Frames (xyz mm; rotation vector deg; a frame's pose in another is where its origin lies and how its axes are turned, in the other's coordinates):
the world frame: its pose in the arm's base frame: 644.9 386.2 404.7 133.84 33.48 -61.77
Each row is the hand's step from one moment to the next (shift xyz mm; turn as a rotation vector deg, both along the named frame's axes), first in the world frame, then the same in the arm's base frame.
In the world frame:
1: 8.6 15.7 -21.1 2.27 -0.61 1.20
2: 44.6 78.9 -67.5 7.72 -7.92 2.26
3: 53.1 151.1 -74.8 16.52 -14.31 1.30
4: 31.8 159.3 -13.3 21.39 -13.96 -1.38
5: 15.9 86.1 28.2 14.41 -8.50 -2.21
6: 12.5 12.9 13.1 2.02 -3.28 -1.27
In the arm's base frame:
1: 26.1 1.8 9.2 0.32 0.15 -2.62
2: 109.7 -13.9 23.2 -1.18 6.18 -9.37
3: 159.7 -64.7 39.3 1.00 13.26 -17.39
4: 116.5 -111.5 23.5 5.62 15.42 -19.62
5: 42.0 -81.6 -6.2 5.03 10.44 -12.26
6: 7.2 -15.8 -13.9 0.07 3.67 -1.72

